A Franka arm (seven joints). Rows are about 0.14 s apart.
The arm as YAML. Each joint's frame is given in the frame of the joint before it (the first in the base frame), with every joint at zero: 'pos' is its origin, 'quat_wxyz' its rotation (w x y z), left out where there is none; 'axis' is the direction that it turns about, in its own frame. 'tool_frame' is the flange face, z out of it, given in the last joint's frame.
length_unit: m
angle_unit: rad
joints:
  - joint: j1
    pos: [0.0, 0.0, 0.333]
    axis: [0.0, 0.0, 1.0]
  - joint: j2
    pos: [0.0, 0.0, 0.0]
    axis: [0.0, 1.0, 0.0]
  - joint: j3
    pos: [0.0, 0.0, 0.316]
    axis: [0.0, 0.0, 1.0]
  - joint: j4
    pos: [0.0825, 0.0, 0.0]
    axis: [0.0, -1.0, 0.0]
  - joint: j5
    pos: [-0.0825, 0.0, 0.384]
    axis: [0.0, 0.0, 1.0]
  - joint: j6
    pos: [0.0, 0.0, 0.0]
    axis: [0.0, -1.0, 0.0]
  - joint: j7
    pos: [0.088, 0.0, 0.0]
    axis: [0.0, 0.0, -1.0]
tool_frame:
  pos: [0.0, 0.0, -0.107]
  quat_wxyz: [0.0, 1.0, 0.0, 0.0]
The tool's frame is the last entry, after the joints.
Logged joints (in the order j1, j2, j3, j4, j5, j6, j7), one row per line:
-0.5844 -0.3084 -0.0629 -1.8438 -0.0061 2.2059 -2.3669
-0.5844 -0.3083 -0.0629 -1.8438 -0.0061 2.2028 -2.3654
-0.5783 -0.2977 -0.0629 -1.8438 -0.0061 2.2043 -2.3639
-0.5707 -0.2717 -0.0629 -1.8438 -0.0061 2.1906 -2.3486
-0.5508 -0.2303 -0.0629 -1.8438 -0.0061 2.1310 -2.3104
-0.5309 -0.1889 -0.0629 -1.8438 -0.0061 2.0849 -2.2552
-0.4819 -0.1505 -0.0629 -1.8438 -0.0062 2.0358 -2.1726
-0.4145 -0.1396 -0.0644 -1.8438 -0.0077 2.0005 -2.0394
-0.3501 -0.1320 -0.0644 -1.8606 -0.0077 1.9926 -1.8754
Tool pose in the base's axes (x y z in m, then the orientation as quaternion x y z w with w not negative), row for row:
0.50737 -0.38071 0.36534 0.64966 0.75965 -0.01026 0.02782
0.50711 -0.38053 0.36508 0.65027 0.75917 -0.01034 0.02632
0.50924 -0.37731 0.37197 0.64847 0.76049 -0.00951 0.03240
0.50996 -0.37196 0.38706 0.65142 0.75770 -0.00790 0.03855
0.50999 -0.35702 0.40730 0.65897 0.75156 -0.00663 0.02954
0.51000 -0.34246 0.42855 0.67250 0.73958 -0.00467 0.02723
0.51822 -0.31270 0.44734 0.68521 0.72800 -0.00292 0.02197
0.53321 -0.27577 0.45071 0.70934 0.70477 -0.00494 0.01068
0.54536 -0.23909 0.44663 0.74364 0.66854 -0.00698 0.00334
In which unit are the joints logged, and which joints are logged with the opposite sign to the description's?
The joints are logged in radians. Opposite sign: j2.
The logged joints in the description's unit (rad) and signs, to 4 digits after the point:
-0.5844 0.3084 -0.0629 -1.8438 -0.0061 2.2059 -2.3669
-0.5844 0.3083 -0.0629 -1.8438 -0.0061 2.2028 -2.3654
-0.5783 0.2977 -0.0629 -1.8438 -0.0061 2.2043 -2.3639
-0.5707 0.2717 -0.0629 -1.8438 -0.0061 2.1906 -2.3486
-0.5508 0.2303 -0.0629 -1.8438 -0.0061 2.1310 -2.3104
-0.5309 0.1889 -0.0629 -1.8438 -0.0061 2.0849 -2.2552
-0.4819 0.1505 -0.0629 -1.8438 -0.0062 2.0358 -2.1726
-0.4145 0.1396 -0.0644 -1.8438 -0.0077 2.0005 -2.0394
-0.3501 0.1320 -0.0644 -1.8606 -0.0077 1.9926 -1.8754

